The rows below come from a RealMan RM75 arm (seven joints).
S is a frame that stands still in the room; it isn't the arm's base.
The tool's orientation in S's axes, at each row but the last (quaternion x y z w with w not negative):
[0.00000 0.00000 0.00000 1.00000]
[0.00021 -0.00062 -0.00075 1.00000]
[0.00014 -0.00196 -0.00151 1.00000]
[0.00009 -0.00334 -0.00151 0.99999]
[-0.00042 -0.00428 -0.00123 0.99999]
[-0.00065 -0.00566 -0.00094 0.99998]
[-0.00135 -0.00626 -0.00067 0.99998]
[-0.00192 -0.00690 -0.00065 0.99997]
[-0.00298 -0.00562 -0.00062 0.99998]
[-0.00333 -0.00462 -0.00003 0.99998]
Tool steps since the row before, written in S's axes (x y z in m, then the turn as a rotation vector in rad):
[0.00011 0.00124 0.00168 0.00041 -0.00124 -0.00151]
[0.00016 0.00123 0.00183 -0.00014 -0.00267 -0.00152]
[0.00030 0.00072 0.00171 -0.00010 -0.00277 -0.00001]
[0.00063 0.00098 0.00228 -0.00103 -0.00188 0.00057]
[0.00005 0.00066 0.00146 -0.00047 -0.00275 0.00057]
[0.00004 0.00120 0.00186 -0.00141 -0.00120 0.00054]
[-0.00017 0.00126 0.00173 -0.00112 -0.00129 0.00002]
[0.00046 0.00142 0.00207 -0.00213 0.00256 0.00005]
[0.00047 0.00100 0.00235 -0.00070 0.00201 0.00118]
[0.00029 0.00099 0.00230 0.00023 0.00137 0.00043]
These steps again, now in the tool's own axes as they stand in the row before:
[0.00011 0.00124 0.00168 0.00041 -0.00124 -0.00151]
[0.00016 0.00123 0.00183 -0.00014 -0.00267 -0.00152]
[0.00030 0.00072 0.00171 -0.00009 -0.00277 -0.00001]
[0.00064 0.00098 0.00228 -0.00102 -0.00188 0.00058]
[0.00006 0.00066 0.00146 -0.00046 -0.00275 0.00057]
[0.00006 0.00120 0.00186 -0.00140 -0.00120 0.00055]
[-0.00015 0.00126 0.00174 -0.00112 -0.00129 0.00003]
[0.00049 0.00141 0.00207 -0.00213 0.00256 0.00009]
[0.00050 0.00099 0.00235 -0.00069 0.00200 0.00120]
[0.00031 0.00097 0.00230 0.00023 0.00137 0.00044]

